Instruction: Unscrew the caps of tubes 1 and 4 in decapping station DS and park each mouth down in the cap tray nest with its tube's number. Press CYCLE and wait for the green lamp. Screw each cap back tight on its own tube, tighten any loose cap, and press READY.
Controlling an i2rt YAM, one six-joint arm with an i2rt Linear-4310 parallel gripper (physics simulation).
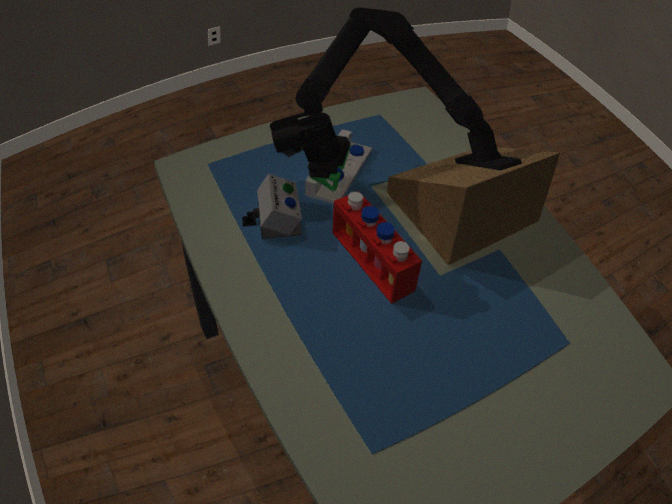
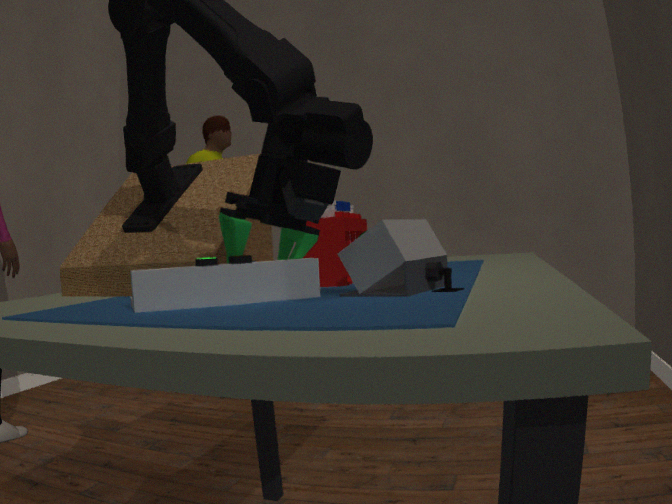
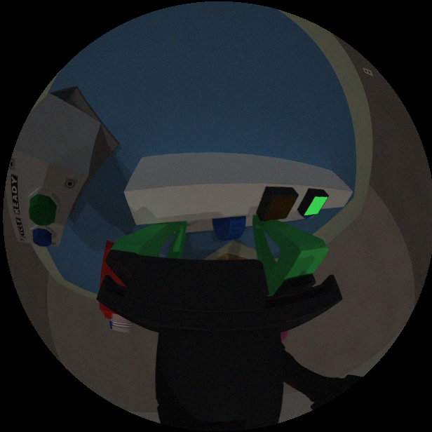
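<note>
My gripper (image 1: 329,179) (image 2: 260,256) (image 3: 219,215) is open, its green fingers low over the near end of the long white station (image 2: 225,285) (image 3: 200,202). A blue cap (image 1: 340,174) (image 3: 229,228) is between the open fingers. Another blue cap (image 1: 356,150) is at the station's far end. The green lamp (image 3: 316,205) is lit; the amber lamp (image 3: 280,206) is dark. The red rack (image 1: 406,282) (image 2: 332,252) holds tubes with two white end caps (image 1: 355,199) (image 1: 401,250) and two blue middle caps (image 1: 370,215) (image 1: 385,231). Number labels are not legible.
A grey CYCLE/READY box (image 1: 279,215) (image 2: 398,241) (image 3: 55,135) with a green button (image 1: 288,187) (image 3: 42,209) and a blue button (image 1: 290,202) (image 3: 42,237) stands beside the station. The arm's base sits on a brown wedge block (image 1: 488,200) (image 2: 97,273).
</note>
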